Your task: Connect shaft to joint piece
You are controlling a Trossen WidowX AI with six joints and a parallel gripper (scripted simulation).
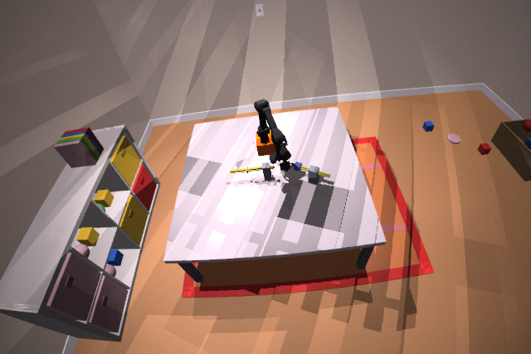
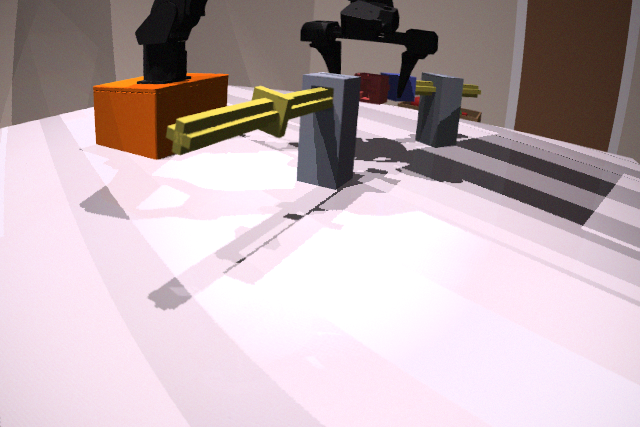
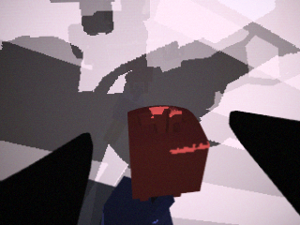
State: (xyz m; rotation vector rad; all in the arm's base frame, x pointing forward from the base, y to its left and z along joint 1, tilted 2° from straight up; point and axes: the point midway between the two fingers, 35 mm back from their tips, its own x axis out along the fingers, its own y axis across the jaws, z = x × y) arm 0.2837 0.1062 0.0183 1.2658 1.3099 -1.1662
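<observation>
My gripper tip is now 1 cm to the right of the red joint piece and 1 cm below it.
</observation>
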